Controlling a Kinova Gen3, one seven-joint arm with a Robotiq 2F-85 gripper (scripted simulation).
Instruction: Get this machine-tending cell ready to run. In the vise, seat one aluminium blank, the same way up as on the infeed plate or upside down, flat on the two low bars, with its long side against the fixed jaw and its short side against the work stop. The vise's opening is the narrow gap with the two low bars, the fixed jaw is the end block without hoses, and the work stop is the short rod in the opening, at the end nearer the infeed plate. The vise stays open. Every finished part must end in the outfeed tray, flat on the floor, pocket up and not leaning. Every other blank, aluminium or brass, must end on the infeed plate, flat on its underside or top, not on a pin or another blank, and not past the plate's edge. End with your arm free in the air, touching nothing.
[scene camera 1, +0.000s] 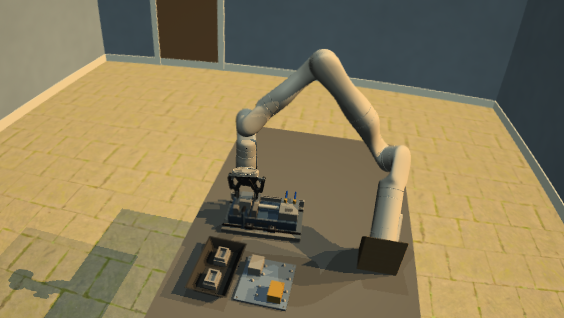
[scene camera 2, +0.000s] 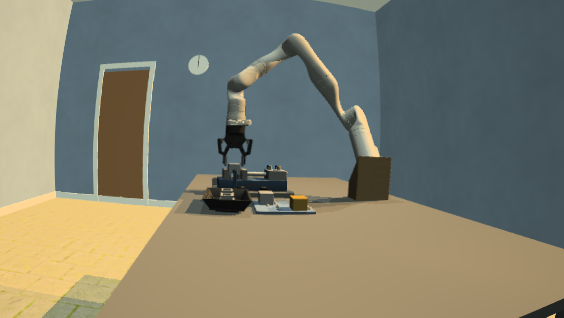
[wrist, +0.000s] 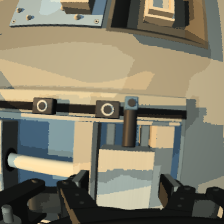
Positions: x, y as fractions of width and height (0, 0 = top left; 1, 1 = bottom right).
In view: the gripper (wrist: 0.56, 0.82) and an aluminium blank (wrist: 0.56, 0.78).
